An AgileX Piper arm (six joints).
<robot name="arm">
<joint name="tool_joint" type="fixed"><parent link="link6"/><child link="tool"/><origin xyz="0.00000 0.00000 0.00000" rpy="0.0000 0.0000 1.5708"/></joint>
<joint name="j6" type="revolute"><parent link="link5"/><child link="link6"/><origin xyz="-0.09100 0.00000 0.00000" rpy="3.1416 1.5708 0.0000"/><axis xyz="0 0 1"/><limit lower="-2.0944" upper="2.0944"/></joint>
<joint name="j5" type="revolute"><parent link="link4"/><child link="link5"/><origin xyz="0.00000 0.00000 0.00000" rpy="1.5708 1.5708 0.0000"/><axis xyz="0 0 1"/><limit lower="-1.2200" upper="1.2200"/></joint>
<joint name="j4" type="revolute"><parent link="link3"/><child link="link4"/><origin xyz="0.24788 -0.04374 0.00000" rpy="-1.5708 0.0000 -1.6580"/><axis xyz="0 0 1"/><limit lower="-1.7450" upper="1.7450"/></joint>
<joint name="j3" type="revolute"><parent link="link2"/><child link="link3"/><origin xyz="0.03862 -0.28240 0.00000" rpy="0.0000 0.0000 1.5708"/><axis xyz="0 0 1"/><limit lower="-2.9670" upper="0.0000"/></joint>
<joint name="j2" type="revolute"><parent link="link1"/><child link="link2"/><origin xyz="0.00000 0.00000 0.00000" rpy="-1.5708 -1.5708 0.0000"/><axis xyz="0 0 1"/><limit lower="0.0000" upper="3.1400"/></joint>
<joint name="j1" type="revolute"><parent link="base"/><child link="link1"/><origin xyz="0.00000 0.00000 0.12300"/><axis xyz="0 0 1"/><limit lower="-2.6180" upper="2.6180"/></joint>
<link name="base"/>
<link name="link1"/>
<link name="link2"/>
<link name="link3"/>
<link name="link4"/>
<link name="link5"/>
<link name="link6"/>
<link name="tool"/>
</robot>
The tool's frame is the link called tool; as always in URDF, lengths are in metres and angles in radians.
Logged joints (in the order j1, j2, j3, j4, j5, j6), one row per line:
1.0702 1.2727 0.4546 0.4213 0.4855 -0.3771
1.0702 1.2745 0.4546 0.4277 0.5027 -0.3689
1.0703 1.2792 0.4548 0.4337 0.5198 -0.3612
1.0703 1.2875 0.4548 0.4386 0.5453 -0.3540
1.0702 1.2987 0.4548 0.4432 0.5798 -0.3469
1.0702 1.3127 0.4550 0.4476 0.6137 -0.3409
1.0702 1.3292 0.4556 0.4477 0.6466 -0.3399
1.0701 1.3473 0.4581 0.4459 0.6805 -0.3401
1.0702 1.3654 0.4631 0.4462 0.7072 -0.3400
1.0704 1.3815 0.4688 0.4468 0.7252 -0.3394
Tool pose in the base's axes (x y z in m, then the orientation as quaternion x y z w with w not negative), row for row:
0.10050 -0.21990 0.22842 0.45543 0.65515 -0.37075 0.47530
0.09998 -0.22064 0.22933 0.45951 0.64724 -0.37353 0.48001
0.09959 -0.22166 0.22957 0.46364 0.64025 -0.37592 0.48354
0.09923 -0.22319 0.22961 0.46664 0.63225 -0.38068 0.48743
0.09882 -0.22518 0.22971 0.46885 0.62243 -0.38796 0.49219
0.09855 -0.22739 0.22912 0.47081 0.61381 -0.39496 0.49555
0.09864 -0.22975 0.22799 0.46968 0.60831 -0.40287 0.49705
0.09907 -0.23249 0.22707 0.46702 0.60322 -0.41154 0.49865
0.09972 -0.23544 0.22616 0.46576 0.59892 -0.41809 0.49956
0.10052 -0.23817 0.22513 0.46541 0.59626 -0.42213 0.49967
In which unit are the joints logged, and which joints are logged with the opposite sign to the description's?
The joints are logged in radians. Opposite sign: j1, j3, j5.
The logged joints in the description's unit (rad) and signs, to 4 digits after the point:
-1.0702 1.2727 -0.4546 0.4213 -0.4855 -0.3771
-1.0702 1.2745 -0.4546 0.4277 -0.5027 -0.3689
-1.0703 1.2792 -0.4548 0.4337 -0.5198 -0.3612
-1.0703 1.2875 -0.4548 0.4386 -0.5453 -0.3540
-1.0702 1.2987 -0.4548 0.4432 -0.5798 -0.3469
-1.0702 1.3127 -0.4550 0.4476 -0.6137 -0.3409
-1.0702 1.3292 -0.4556 0.4477 -0.6466 -0.3399
-1.0701 1.3473 -0.4581 0.4459 -0.6805 -0.3401
-1.0702 1.3654 -0.4631 0.4462 -0.7072 -0.3400
-1.0704 1.3815 -0.4688 0.4468 -0.7252 -0.3394

